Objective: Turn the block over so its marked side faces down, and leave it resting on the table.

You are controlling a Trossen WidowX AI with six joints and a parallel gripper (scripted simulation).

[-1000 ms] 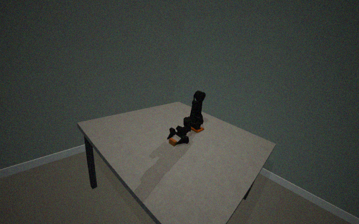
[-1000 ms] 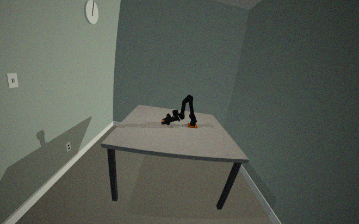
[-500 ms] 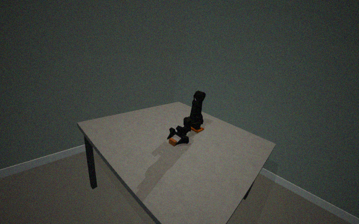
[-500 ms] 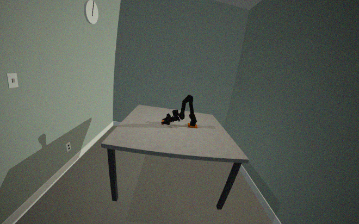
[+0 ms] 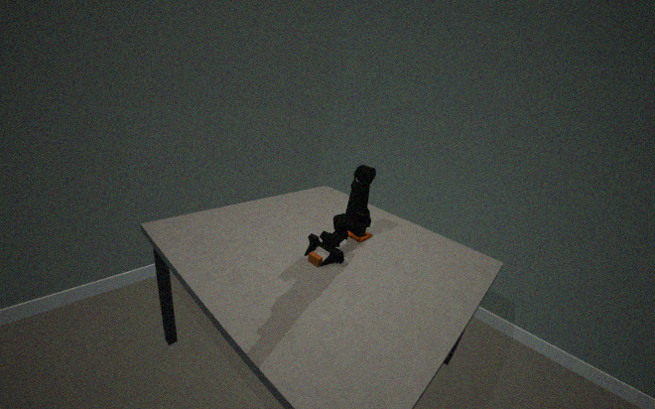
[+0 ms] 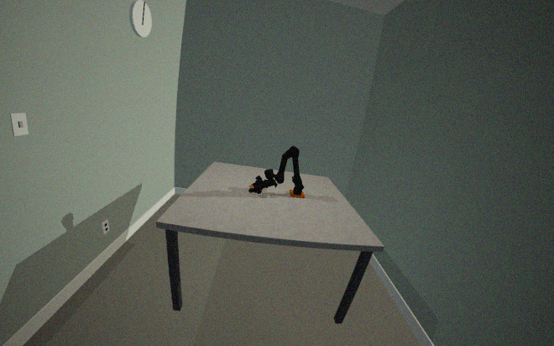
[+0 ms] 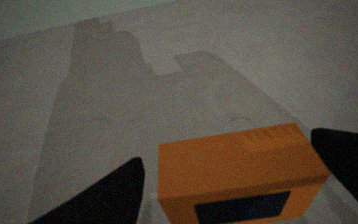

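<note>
My gripper tip is now 20 mm past the orange block.
</note>
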